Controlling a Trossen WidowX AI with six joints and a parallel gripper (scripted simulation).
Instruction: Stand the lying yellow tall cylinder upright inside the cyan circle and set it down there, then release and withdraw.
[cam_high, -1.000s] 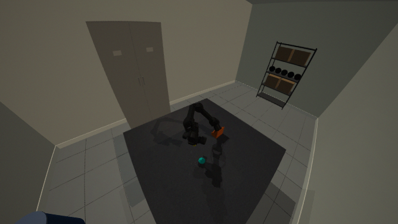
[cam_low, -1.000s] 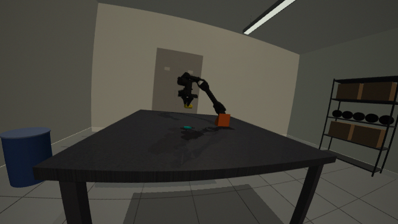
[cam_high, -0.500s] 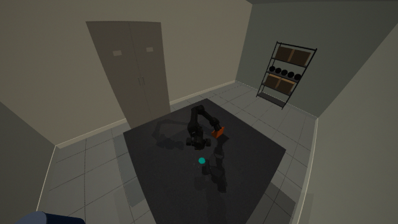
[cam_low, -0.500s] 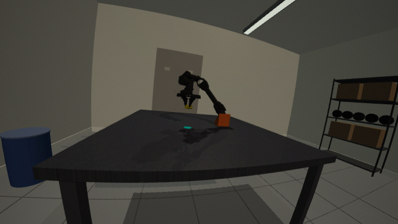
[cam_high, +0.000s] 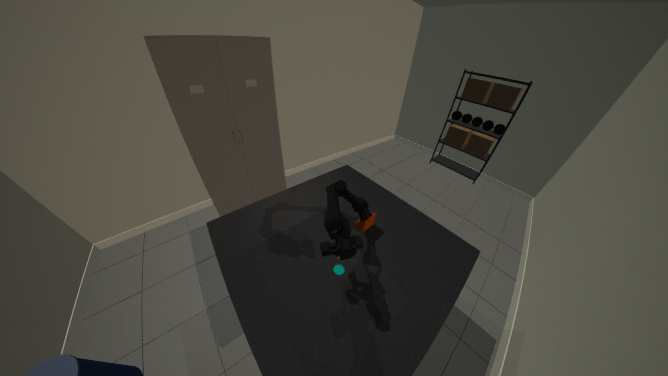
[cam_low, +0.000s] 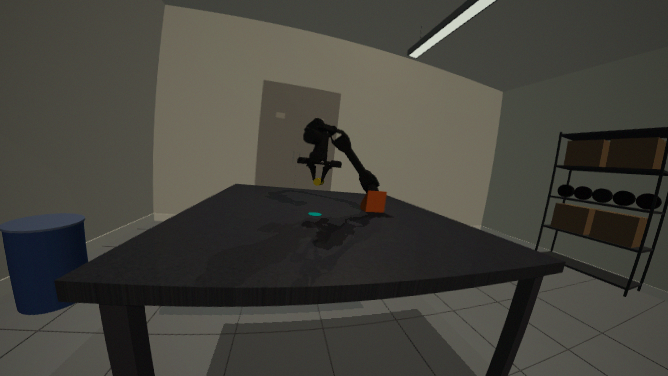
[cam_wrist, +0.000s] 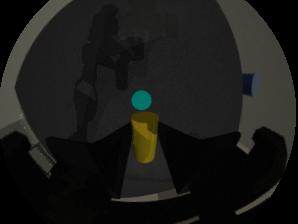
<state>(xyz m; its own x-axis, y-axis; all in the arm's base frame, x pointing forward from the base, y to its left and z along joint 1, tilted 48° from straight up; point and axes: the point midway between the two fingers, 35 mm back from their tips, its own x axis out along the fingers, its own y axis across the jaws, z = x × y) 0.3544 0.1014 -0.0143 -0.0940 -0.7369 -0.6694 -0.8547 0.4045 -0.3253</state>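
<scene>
The cyan circle lies 140 mm below my gripper tip and 10 mm to the left of it. From my gripper tip the other things lie so: yellow cylinder (20 mm to the right, 10 mm behind).
</scene>
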